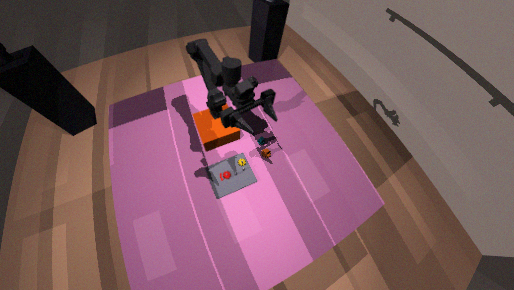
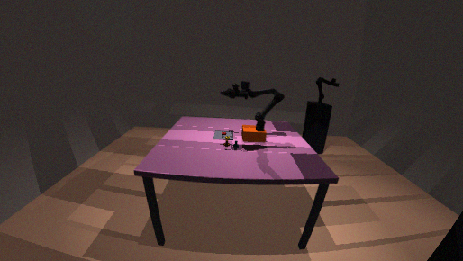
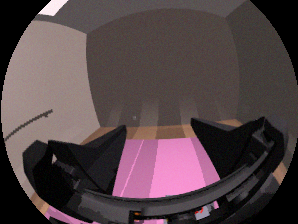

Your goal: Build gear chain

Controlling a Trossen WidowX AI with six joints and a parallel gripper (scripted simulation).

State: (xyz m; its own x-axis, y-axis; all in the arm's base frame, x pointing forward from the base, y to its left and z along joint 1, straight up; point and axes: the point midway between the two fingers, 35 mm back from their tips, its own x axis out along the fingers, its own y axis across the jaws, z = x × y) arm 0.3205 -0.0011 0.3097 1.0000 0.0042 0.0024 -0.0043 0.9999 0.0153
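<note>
Now: the orange gear 39 cm below my gripper tip, 11 cm to the left of it and 5 cm behind it. The rest, counted from my gripper tip: teal gear (39 cm below, 13 cm to the left, 12 cm behind); red gear (39 cm below, 12 cm to the right, 6 cm behind); yellow gear (39 cm below, 7 cm behind, 2 cm to the right).
</note>
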